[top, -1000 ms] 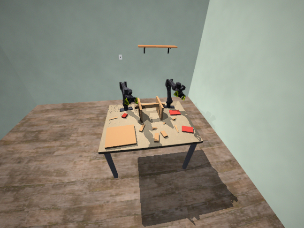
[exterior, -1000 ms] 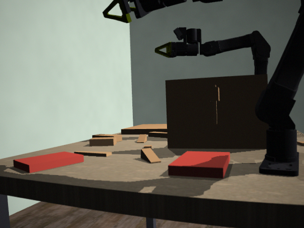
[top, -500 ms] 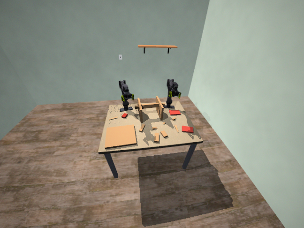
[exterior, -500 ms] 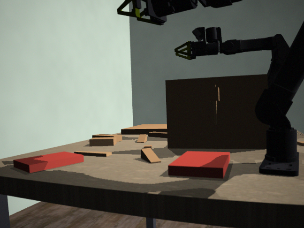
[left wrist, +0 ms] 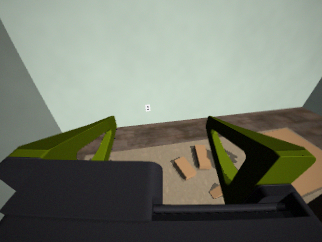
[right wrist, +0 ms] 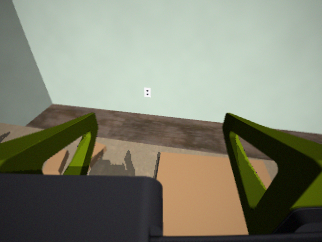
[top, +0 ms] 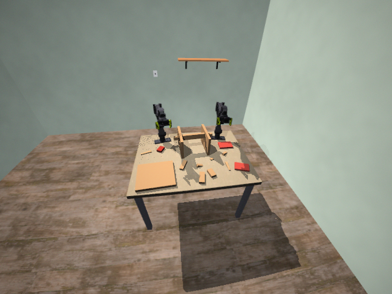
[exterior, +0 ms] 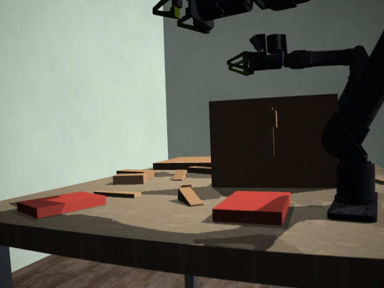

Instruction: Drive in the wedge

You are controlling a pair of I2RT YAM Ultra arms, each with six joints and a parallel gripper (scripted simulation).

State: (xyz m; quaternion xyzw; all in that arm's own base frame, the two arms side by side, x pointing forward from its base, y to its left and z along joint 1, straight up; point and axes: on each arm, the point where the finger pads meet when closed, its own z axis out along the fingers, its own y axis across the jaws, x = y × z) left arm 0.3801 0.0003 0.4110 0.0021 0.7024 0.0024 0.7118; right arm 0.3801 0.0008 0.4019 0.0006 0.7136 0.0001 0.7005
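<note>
Now: left hand 20 cm past the rail, 26 cm to the left of it and 25 cm above it. The rest, counted from my left hand: flat board: 18 cm ahead, 66 cm to the right, 40 cm below.
</note>
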